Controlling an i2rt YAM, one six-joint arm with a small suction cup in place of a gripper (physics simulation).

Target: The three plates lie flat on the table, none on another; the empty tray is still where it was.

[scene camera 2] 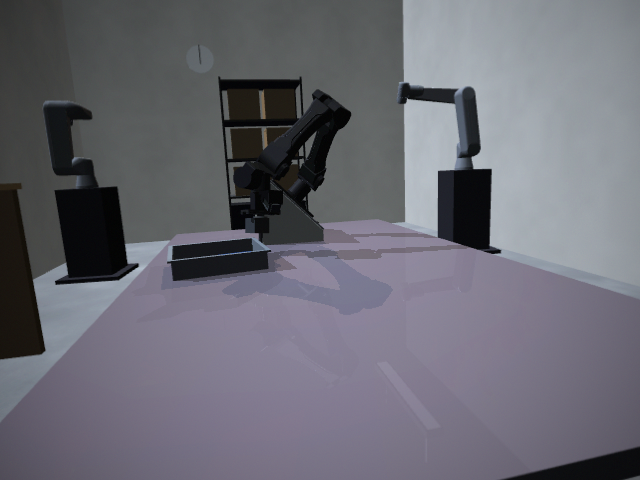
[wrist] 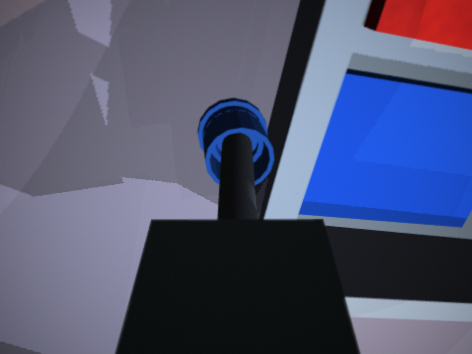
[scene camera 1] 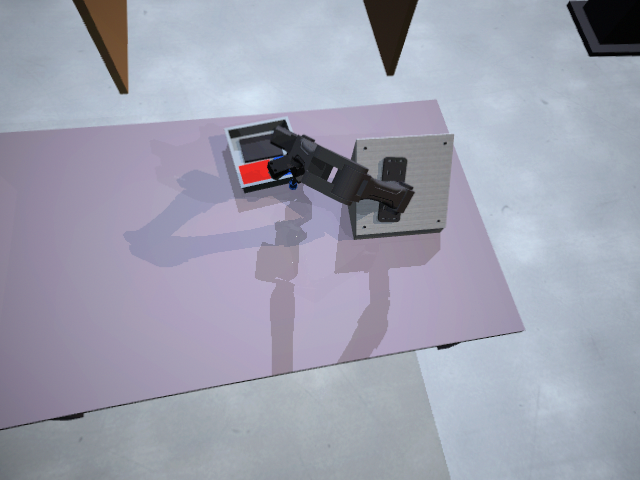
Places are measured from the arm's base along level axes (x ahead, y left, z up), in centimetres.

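Where they show: end effector, tool point: [wrist: 236,118] [scene camera 1: 292,187]; arm's base, origin of the base link: [scene camera 2: 291,199].
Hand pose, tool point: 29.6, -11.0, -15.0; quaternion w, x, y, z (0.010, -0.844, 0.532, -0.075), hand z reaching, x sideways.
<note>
Each offset is from my tool point to the top centre of the thing, as dx, dy, dz. Level surfaces: height alone.
The tray @[+8.6, -11.0, +5.8] [scene camera 1: 234,156] [scene camera 2: 219,266] [wrist: 305,130] stands near the table's back edge. Inside it lie a red plate @[+11.8, -4.9, +2.2] [scene camera 1: 254,172] [wrist: 430,20], a blue plate @[+1.7, -6.7, +2.2] [wrist: 390,145] and a dark grey plate @[+10.1, -15.3, +2.2] [scene camera 1: 258,148]. They lie side by side. The arm hides most of the blue plate and part of the other two in scene camera 1. In scene camera 2 the tray's wall hides the plates. My suction cup [scene camera 1: 293,184] [wrist: 236,140] points down just outside the tray's wall, beside the blue plate. Its blue rim touches no plate, and it holds nothing.
The arm's grey base block [scene camera 1: 426,180] [scene camera 2: 292,227] stands on the pinkish table @[dz +0.8] [scene camera 1: 155,320] [scene camera 2: 206,387], to the right of the tray in scene camera 1. Two other arms on black pedestals [scene camera 2: 93,232] [scene camera 2: 464,206] and a shelf rack [scene camera 2: 261,122] stand beyond the table.
</note>
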